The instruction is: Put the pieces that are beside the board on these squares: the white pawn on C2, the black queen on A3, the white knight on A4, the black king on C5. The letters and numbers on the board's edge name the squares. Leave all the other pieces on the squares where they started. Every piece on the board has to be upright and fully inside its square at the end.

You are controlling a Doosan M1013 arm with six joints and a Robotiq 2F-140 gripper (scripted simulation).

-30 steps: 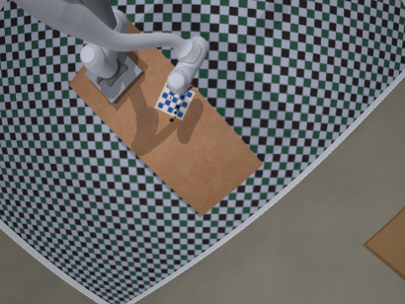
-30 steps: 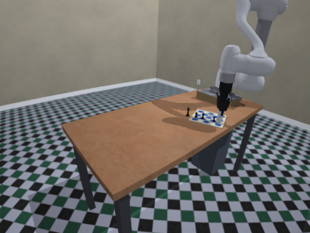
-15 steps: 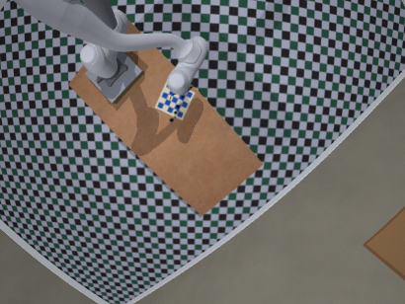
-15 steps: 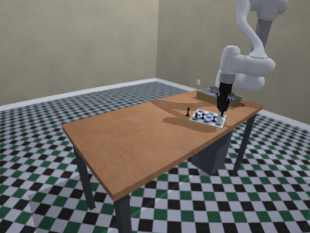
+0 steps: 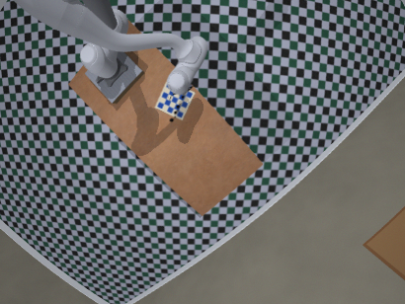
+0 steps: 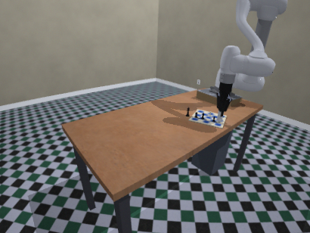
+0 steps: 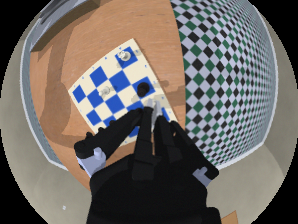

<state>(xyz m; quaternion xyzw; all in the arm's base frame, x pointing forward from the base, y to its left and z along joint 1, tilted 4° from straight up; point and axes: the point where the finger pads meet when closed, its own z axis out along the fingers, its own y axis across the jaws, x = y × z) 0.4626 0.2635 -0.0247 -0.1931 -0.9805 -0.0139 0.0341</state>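
The white knight is 3 cm below my hand. From my hand the other things lie so: black chess piece (20 cm to the right, 8 cm ahead, 2 cm below); blue-and-white chessboard (8 cm to the right, 5 cm below, 1 cm behind); small white piece (10 cm to the right, 4 cm behind, 3 cm below).
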